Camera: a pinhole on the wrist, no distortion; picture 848 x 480 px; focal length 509.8 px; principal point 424.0 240.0 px. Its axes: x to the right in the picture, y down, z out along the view. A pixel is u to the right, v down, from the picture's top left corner.
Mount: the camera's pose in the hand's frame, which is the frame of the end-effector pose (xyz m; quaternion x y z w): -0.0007 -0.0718 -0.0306 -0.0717 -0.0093 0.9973 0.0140
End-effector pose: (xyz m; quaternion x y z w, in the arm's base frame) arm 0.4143 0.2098 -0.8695 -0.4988 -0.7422 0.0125 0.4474
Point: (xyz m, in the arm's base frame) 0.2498 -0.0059 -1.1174
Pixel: outside the picture
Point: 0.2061 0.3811 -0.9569
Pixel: 180.2 139.5
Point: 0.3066 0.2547 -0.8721
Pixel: 158.9 149.2
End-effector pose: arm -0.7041 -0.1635 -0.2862 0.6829 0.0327 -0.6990 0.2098
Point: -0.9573 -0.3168 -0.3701
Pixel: 153.5 39.9
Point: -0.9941 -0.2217 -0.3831
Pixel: 172.9 218.4
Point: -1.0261 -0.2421 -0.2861
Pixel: 332.2 179.1
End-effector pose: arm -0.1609 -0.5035 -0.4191 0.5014 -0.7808 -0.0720 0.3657
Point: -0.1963 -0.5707 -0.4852
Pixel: 207.1 73.5
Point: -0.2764 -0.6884 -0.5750
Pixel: 133.2 240.7
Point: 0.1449 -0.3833 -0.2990
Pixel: behind the camera
